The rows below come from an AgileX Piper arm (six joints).
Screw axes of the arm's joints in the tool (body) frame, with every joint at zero. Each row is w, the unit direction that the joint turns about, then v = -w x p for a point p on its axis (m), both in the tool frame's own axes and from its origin. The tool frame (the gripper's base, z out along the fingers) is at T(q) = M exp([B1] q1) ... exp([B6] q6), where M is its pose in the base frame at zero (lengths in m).
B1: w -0.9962 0 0.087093 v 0 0.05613 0
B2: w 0 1 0 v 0.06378 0 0.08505
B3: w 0 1 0 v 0.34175 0 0.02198
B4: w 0 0 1 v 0 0 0
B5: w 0 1 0 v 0.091 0 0
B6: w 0 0 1 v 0 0 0
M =
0.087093 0 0.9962 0.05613
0 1 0 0
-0.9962 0 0.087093 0.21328
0 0 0 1
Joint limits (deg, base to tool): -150..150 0..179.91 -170..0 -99.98..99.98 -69.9..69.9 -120..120
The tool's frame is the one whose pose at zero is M.
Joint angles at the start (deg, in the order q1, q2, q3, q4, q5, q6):
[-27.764 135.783 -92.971 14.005 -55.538 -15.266]
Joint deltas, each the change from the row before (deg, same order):
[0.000 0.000 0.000 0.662 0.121 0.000]
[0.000 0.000 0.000 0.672 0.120 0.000]
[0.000 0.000 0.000 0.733 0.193 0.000]
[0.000 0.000 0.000 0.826 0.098 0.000]
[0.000 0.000 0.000 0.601 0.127 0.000]
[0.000 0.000 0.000 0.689 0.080 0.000]
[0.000 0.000 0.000 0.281 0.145 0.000]
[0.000 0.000 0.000 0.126 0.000 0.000]
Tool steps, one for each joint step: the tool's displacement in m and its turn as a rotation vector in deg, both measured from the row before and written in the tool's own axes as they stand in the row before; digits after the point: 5 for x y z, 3 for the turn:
[0.00042 -0.00078 0.00000 0.494 0.260 0.375]
[0.00042 -0.00080 0.00000 0.502 0.261 0.382]
[0.00055 -0.00084 -0.00001 0.530 0.345 0.418]
[0.00044 -0.00099 -0.00001 0.627 0.273 0.473]
[0.00040 -0.00070 0.00000 0.441 0.252 0.345]
[0.00036 -0.00083 0.00000 0.522 0.225 0.397]
[0.00032 -0.00029 0.00000 0.183 0.200 0.162]
[0.00004 -0.00016 0.00000 0.099 0.027 0.073]

